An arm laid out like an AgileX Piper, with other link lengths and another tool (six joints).
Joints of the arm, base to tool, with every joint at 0 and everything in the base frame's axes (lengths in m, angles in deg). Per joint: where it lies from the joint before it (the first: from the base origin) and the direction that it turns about. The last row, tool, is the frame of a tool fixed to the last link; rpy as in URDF.
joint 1: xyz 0 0 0.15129 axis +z
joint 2: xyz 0 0 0 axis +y
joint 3: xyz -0.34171 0 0.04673 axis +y
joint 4: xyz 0.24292 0 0.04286 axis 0.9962 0 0.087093
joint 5: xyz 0 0 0 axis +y
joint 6: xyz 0.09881 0 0.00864 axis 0.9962 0 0.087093
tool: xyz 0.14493 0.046 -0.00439 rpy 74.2 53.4 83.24
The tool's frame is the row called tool.
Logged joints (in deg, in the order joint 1, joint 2, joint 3, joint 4, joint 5, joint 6), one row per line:
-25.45, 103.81, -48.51, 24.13, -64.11, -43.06
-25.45, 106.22, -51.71, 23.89, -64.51, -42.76
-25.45, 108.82, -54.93, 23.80, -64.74, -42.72
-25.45, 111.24, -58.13, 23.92, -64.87, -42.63
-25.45, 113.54, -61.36, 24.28, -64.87, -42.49
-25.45, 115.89, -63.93, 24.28, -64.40, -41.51
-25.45, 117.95, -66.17, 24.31, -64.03, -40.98
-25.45, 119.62, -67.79, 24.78, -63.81, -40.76
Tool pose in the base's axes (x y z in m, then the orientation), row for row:
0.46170, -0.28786, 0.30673, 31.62, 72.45, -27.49
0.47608, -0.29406, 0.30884, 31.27, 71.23, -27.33
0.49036, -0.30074, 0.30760, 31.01, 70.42, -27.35
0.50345, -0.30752, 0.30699, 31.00, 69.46, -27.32
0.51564, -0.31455, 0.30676, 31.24, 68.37, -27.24
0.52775, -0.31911, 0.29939, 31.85, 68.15, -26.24
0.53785, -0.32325, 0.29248, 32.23, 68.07, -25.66
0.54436, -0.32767, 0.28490, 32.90, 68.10, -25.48
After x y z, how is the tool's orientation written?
As a rotation vector, in degrees.
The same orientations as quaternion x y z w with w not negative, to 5 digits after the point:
0.25205, 0.57752, -0.21913, 0.74493
0.24994, 0.56933, -0.21845, 0.75211
0.24828, 0.56382, -0.21898, 0.75664
0.24865, 0.55713, -0.21913, 0.76142
0.25103, 0.54940, -0.21889, 0.76631
0.25609, 0.54795, -0.21098, 0.76789
0.25920, 0.54743, -0.20636, 0.76847
0.26445, 0.54739, -0.20481, 0.76712

